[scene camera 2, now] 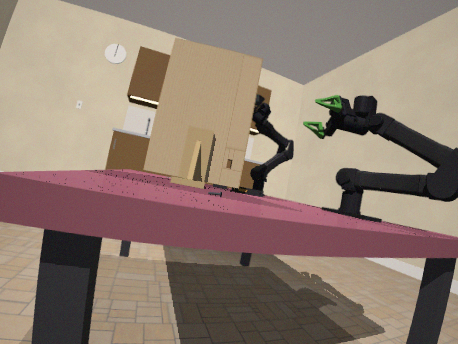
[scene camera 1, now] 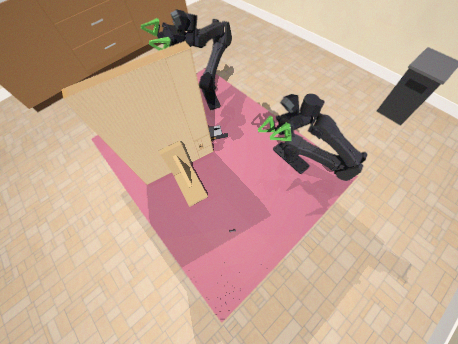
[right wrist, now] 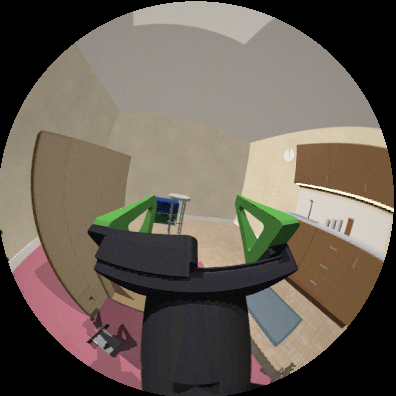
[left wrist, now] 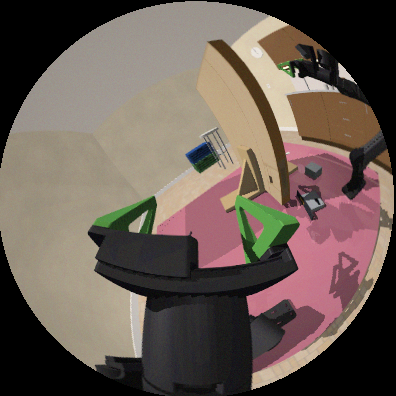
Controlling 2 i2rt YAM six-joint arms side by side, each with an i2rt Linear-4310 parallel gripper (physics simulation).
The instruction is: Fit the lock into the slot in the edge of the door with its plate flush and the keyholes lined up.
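Frame: origin at the left arm's base, x ahead, y right, z down, level; millimetres.
Where they show: left gripper, between the fingertips: [scene camera 2: 309, 112] [scene camera 1: 263, 134] [left wrist: 195, 199]; right gripper, between the fingertips: [scene camera 1: 144, 34] [right wrist: 195, 198]; left arm's base, origin of its link: [scene camera 2: 348, 215] [scene camera 1: 290, 157] [left wrist: 256, 327]; right arm's base, origin of its link: [scene camera 1: 211, 98].
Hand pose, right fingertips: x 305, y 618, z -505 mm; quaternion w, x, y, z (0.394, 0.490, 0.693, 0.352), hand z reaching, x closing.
Each offset is from my right fingertips to the top centre of the thing. "spot": to the spot under its first point. Level surfaces: height alone.
The wooden door @(dx +164, dy -274, dz -76 mm) [scene camera 1: 145, 110] [scene camera 2: 205, 100] [left wrist: 245, 110] [right wrist: 75, 200] stands upright on the pink table, with a small keyhole opening near its lower edge. The lock @(dx -102, dy -226, dz +479 mm) [scene camera 1: 217, 131] [left wrist: 312, 200] [right wrist: 106, 341], grey with a dark plate, lies on the table beside the door's slotted edge, apart from it. My left gripper [scene camera 1: 274, 129] [scene camera 2: 322, 116] [left wrist: 195, 199] is open and empty, raised above the table away from the door and lock. My right gripper [scene camera 1: 155, 36] [right wrist: 195, 198] is open and empty, raised high behind the door in scene camera 1. The slot itself is too small to make out.
A wooden support @(spot: dx +190, dy -423, dz +487 mm) [scene camera 1: 191, 187] [left wrist: 248, 175] braces the door's foot. A small grey block @(dx -19, dy -40, dz +470 mm) [left wrist: 313, 170] lies beyond the lock in the left wrist view. A small dark piece @(dx +170, dy -710, dz +495 mm) [scene camera 1: 232, 230] [scene camera 2: 215, 194] lies on the pink table @(dz +506 mm) [scene camera 1: 300, 185]. Brown cabinets [scene camera 1: 30, 50] stand behind.
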